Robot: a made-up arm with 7 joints.
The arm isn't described. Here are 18 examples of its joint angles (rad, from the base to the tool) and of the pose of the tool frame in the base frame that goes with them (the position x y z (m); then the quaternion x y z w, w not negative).
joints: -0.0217 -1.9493 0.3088 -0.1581 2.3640 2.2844 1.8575
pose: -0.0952 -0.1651 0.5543 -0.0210 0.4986 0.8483 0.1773
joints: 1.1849 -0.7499 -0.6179 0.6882 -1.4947 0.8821 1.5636
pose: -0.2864 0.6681 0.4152 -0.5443 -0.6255 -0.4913 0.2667
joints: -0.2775 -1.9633 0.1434 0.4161 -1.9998 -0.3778 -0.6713
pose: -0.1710 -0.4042 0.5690 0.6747 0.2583 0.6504 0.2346
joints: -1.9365 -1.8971 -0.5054 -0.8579 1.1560 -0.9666 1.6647
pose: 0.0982 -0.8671 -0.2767 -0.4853 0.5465 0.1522 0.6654
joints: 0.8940 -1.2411 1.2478 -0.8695 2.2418 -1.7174 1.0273
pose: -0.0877 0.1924 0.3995 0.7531 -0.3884 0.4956 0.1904
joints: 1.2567 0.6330 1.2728 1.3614 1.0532 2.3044 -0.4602
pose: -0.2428 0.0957 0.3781 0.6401 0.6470 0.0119 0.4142
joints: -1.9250 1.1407 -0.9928 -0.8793 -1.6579 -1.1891 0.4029
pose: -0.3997 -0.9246 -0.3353 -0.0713 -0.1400 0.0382 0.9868
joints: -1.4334 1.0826 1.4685 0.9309 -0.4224 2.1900 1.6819
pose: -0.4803 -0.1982 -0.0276 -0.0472 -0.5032 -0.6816 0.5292
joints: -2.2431 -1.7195 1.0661 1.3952 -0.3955 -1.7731 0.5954
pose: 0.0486 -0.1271 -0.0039 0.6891 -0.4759 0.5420 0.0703
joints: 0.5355 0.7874 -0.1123 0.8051 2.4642 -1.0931 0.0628
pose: -0.1423 0.3730 0.5625 -0.2597 0.8778 -0.2708 0.2977
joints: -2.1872 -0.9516 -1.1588 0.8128 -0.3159 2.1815 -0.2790
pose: -0.1173 -0.6595 -0.5274 0.4932 0.6988 0.2661 0.4445
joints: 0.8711 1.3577 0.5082 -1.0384 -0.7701 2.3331 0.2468
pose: -0.0227 0.5079 0.3441 0.1666 -0.2119 0.8619 0.4296
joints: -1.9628 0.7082 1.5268 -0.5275 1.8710 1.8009 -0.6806
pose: -0.3090 -0.1941 -0.0726 -0.2595 0.0767 0.1396 0.9525
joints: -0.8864 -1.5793 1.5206 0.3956 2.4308 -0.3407 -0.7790
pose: 0.0664 -0.2637 0.0733 -0.7026 0.6848 -0.0919 0.1704
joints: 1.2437 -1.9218 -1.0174 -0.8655 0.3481 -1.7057 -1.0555
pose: 0.2584 0.8963 0.4086 -0.0633 -0.7342 -0.2899 0.6106
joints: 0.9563 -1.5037 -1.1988 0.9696 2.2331 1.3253 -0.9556
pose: 0.0575 0.6818 0.6411 -0.2882 -0.4928 -0.0608 0.8188
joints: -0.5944 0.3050 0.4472 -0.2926 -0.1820 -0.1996 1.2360
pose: -0.2706 -0.2531 0.6421 -0.6691 -0.4957 -0.0420 0.5521
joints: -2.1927 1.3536 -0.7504 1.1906 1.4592 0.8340 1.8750
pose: -0.2231 -0.6761 -0.3503 0.0541 -0.2236 -0.7230 0.6514
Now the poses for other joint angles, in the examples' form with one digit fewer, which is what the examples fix.
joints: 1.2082 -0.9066 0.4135 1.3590 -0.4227 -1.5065 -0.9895
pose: -0.202 0.276 0.188 -0.568 0.257 0.347 0.701
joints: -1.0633 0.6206 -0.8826 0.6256 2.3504 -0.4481 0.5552
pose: -0.277 -0.824 0.456 0.183 0.705 0.647 0.226
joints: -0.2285 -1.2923 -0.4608 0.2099 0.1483 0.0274 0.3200
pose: -0.138 -0.427 0.795 -0.065 -0.755 -0.446 0.476
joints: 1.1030 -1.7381 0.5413 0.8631 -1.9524 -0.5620 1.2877
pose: -0.203 0.199 0.356 -0.650 -0.757 -0.012 0.064
